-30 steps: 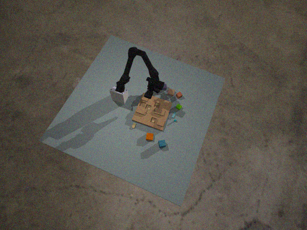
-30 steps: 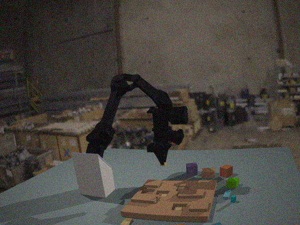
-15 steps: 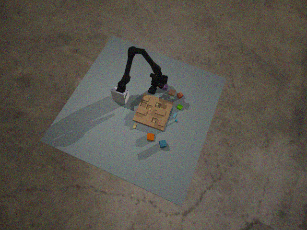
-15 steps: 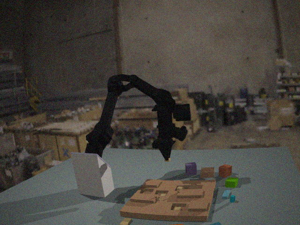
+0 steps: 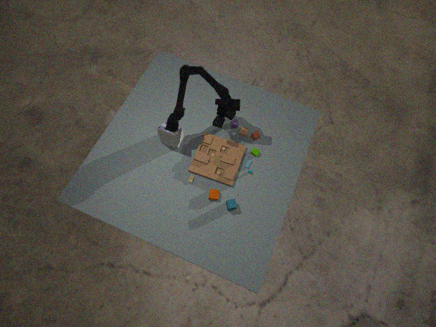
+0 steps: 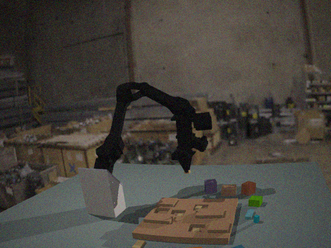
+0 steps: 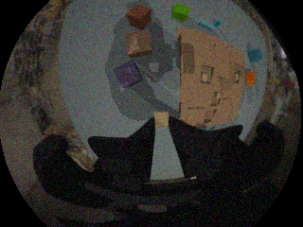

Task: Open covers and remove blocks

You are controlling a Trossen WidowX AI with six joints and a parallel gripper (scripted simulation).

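Right now the tan puzzle board is 7 cm ahead of my gripper tip, 21 cm to the right of it and 9 cm below it. Also, from my gripper tip: purple block: 7 cm ahead, 7 cm to the left, 9 cm below; peach block: 16 cm ahead, 4 cm to the left, 10 cm below; red-orange block: 24 cm ahead, 4 cm to the left, 9 cm below.
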